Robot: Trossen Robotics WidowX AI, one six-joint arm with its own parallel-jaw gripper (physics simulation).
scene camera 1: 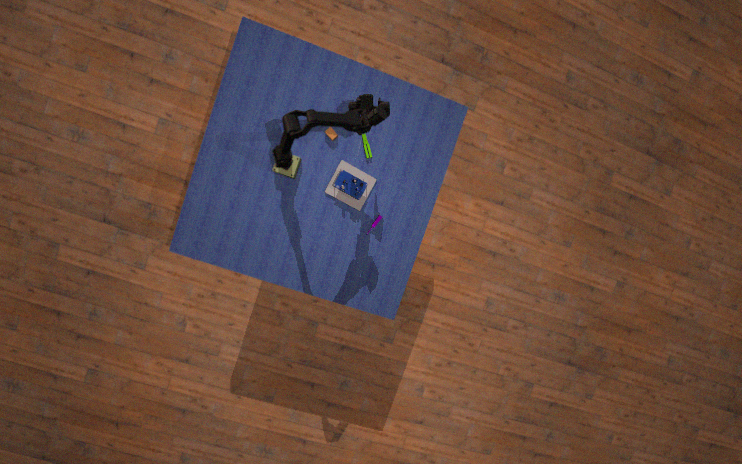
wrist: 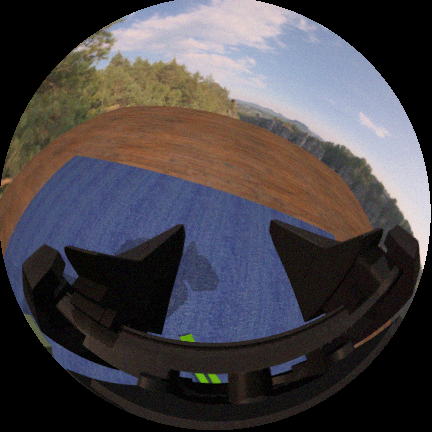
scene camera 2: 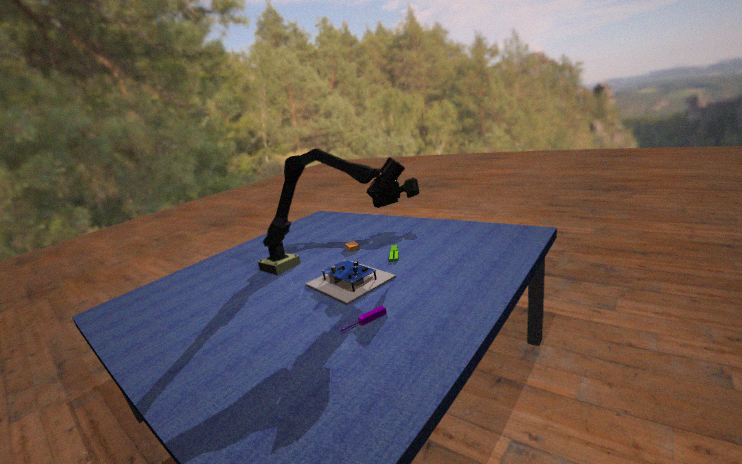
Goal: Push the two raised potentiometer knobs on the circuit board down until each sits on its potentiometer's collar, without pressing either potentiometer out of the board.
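Pixels of known places: gripper, fingertip midpoint: [wrist: 227,227] [scene camera 2: 405,198]; arm's base, link origin: [scene camera 1: 284,162] [scene camera 2: 277,257].
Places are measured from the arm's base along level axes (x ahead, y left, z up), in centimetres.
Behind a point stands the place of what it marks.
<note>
The blue circuit board [scene camera 1: 344,175] {y 9.9, x 30.3, z 0.6 cm} [scene camera 2: 344,275] {y 4.4, x 37.5, z 0.6 cm} stands on thin legs over a pale grey plate [scene camera 1: 358,205] {y -0.1, x 44.7, z -2.5 cm} [scene camera 2: 345,298] {y -1.2, x 44.5, z -2.6 cm} near the middle of the table. Several small dark parts stand up from it; which are the two potentiometer knobs, and how high they sit, is too small to tell. The board does not show in the wrist view. My gripper [wrist: 227,227] {y 46.5, x 25.4, z 13.1 cm} is open and empty. It hangs high above the table, off to the side of the board, beyond the green tool in the second scene view.
A green two-armed tool [scene camera 1: 367,147] {y 29.9, x 33.3, z -2.5 cm} [scene camera 2: 393,254] {y 29.0, x 33.6, z -2.6 cm} [wrist: 187,338] {y 34.8, x 28.5, z -2.3 cm} lies between the arm's end and the board. An orange block [scene camera 1: 331,134] {y 25.6, x 13.4, z -1.3 cm} [scene camera 2: 351,246] {y 24.4, x 15.0, z -1.4 cm} lies near the arm. A purple screwdriver [scene camera 1: 376,222] {y -3.4, x 58.0, z -1.6 cm} [scene camera 2: 372,315] {y -3.2, x 58.8, z -1.9 cm} lies on the board's other side.
</note>
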